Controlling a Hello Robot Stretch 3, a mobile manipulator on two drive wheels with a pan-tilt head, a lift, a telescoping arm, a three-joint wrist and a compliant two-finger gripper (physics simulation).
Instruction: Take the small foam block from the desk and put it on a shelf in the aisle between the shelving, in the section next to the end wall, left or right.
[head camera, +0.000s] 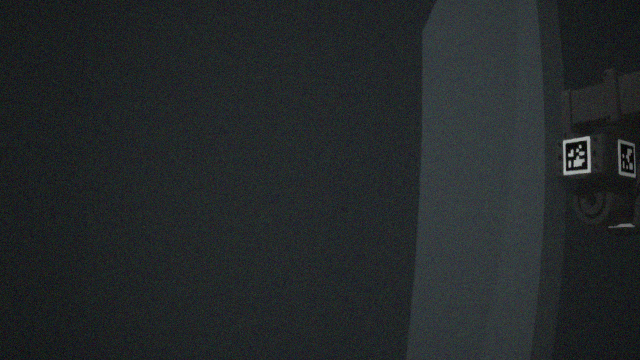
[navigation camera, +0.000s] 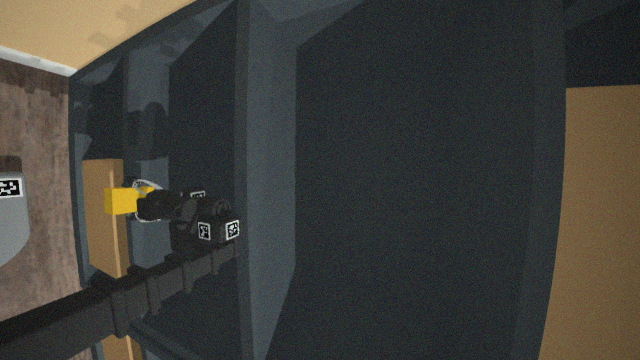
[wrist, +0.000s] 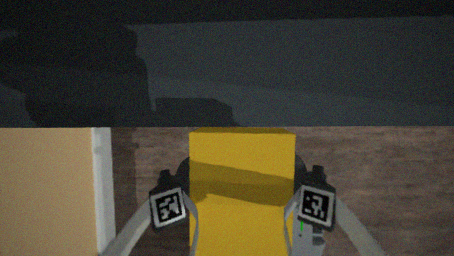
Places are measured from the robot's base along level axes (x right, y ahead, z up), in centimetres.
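Pixels of known places: gripper, fingertip midpoint: (navigation camera: 129, 198).
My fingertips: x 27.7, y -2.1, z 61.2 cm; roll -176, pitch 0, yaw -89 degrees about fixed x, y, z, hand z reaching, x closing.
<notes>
Ahead of a thing's pixels: the offset from my fingertips to its top centre. "spot": to the spot under its first point.
The small foam block @(dx -0.8, dy +0.0, dz +5.1 cm) (navigation camera: 119, 201) (wrist: 242, 150) is yellow. My gripper (navigation camera: 138, 201) (wrist: 240, 172) is shut on it, one finger against each side. The gripper points down, with the block at its lower end. In the wrist view the block shows over the brown floor, its far end close to the edge of the dark grey shelving (head camera: 480, 150) (navigation camera: 270, 125) (wrist: 310, 60). The navigation view is turned sideways; there the block overlaps a lower shelf level and a cardboard box. Its exact gap to the shelf is unclear. Part of my wrist shows in the head view; the fingers do not. The desk does not show.
A cardboard box @(dx +19.5, dy -11.1, dz -26.5 cm) (navigation camera: 100, 225) stands low in the shelving beside the block, with part of another box @(dx +18.6, dy -74.9, dz -26.5 cm) (navigation camera: 114, 347) further along. A larger box @(spot: dx +5.2, dy +1.1, dz +89.5 cm) (navigation camera: 600, 225) is higher up. The tan end wall (navigation camera: 75, 30) (wrist: 45, 190) is near. My arm (navigation camera: 135, 295) reaches across the shelving.
</notes>
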